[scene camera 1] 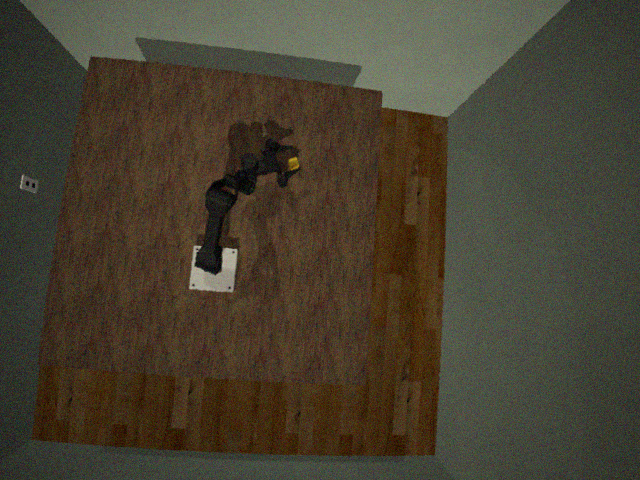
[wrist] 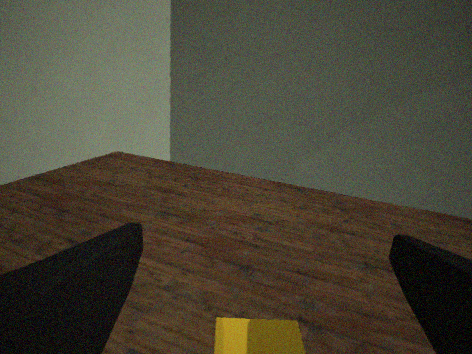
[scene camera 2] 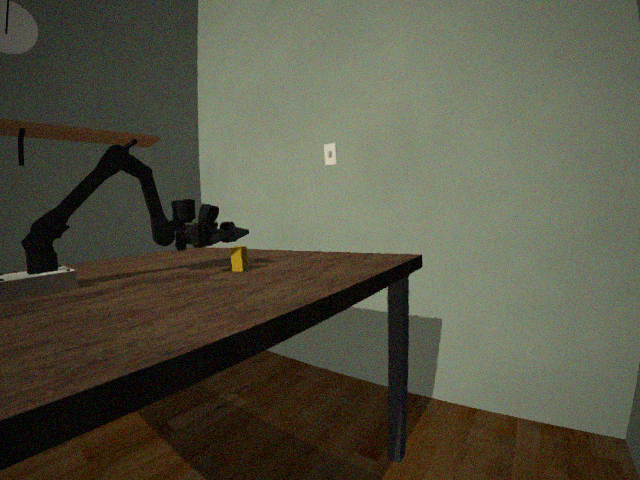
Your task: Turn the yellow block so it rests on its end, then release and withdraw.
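Observation:
The yellow block (scene camera 1: 293, 163) (scene camera 2: 238, 259) (wrist: 260, 336) stands upright on its end on the wooden table (scene camera 1: 129, 320) (scene camera 2: 155, 330) (wrist: 225, 200). In the wrist view its top part shows at the bottom edge, and the rest is cut off. My gripper (scene camera 1: 298, 160) (scene camera 2: 247, 231) (wrist: 268, 241) is open and empty, with its fingers wide apart. It is level and higher than the block's top, with a gap between them in the second scene view. Seen from above, the block shows between the two fingers.
The arm's white base plate (scene camera 1: 212, 281) (scene camera 2: 38, 284) is on the table. The table's far corner (wrist: 117, 154) shows in the wrist view. Walls rise beyond the table, and a wooden shelf (scene camera 2: 77, 132) is on the wall behind the arm.

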